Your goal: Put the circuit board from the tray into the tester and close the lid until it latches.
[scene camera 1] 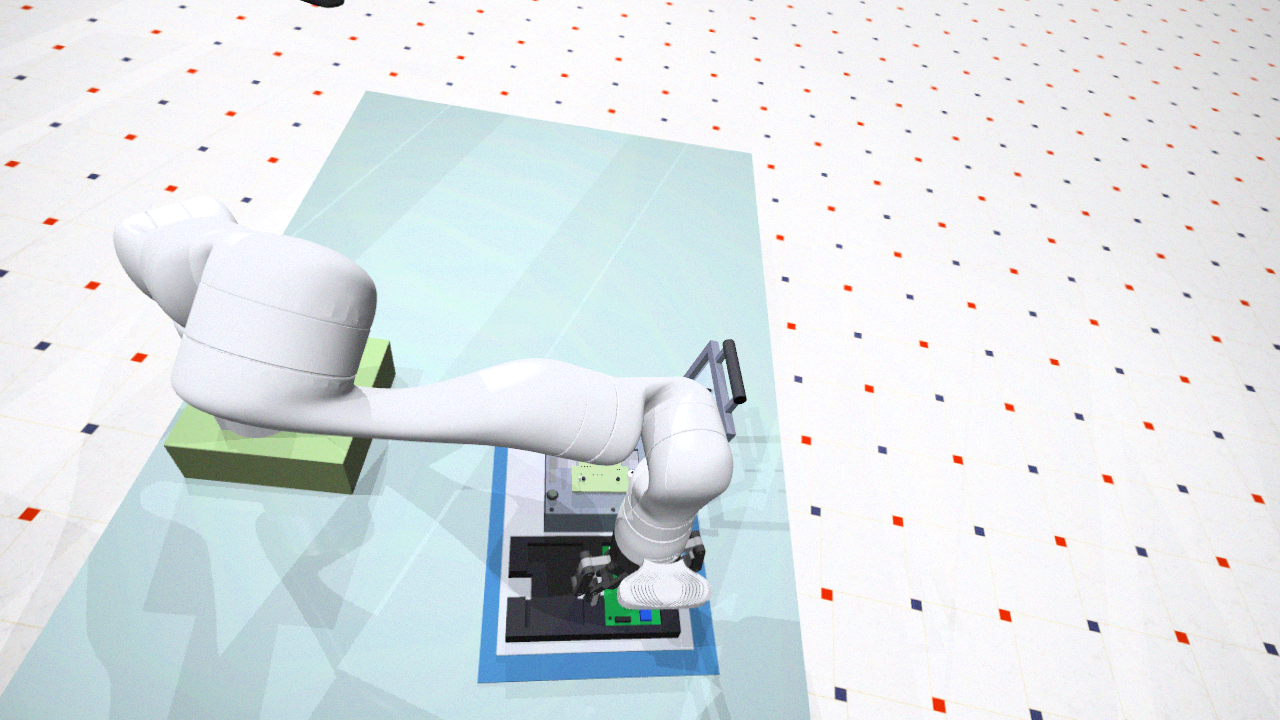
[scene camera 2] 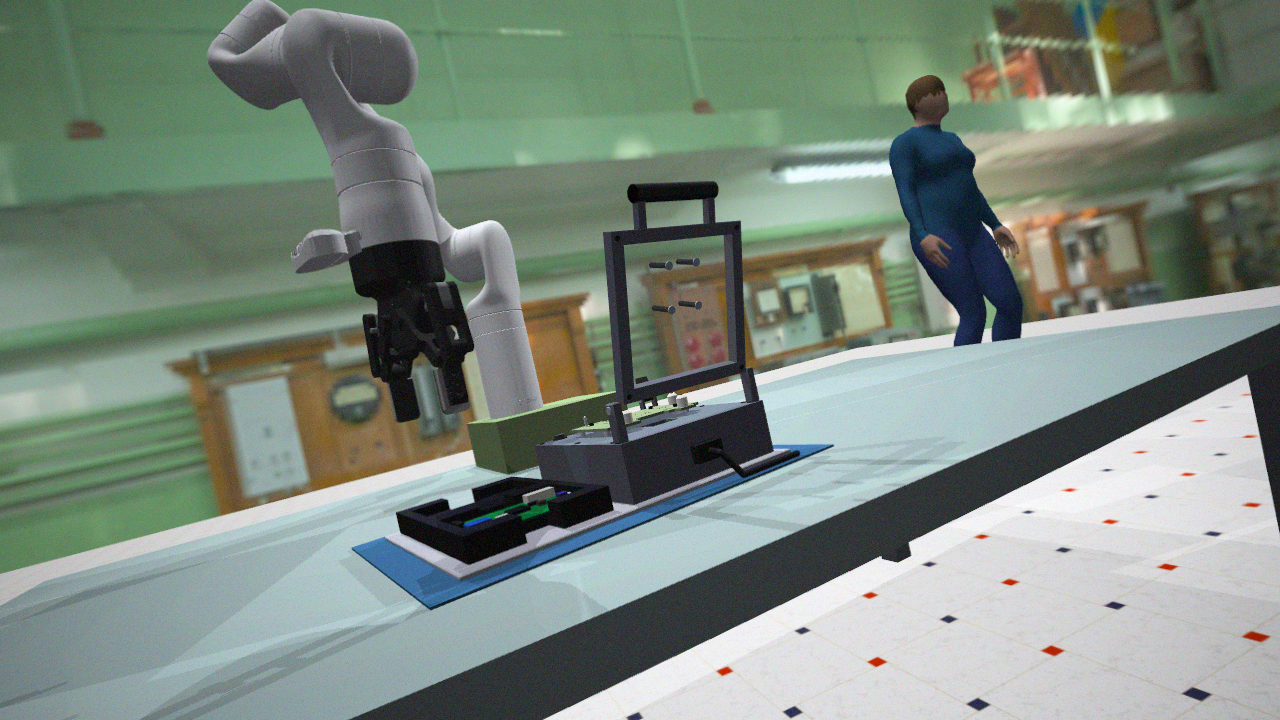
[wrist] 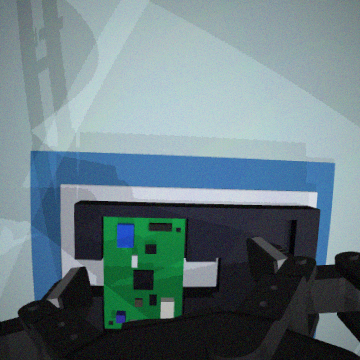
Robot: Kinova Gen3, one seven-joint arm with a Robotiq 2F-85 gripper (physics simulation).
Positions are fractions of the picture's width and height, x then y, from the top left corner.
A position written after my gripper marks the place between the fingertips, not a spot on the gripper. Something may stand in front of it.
My gripper (scene camera 2: 0.34, 0.58) is open, holding nothing. Also in view: a green circuit board (scene camera 1: 0.48, 0.85). I also see a clear lid (scene camera 2: 0.53, 0.41).
The green circuit board is seen too in the wrist view (wrist: 0.40, 0.71). The clear lid shows as well in scene camera 1 (scene camera 1: 0.55, 0.51). My gripper shows as well in scene camera 1 (scene camera 1: 0.49, 0.82) and in the wrist view (wrist: 0.47, 0.75).
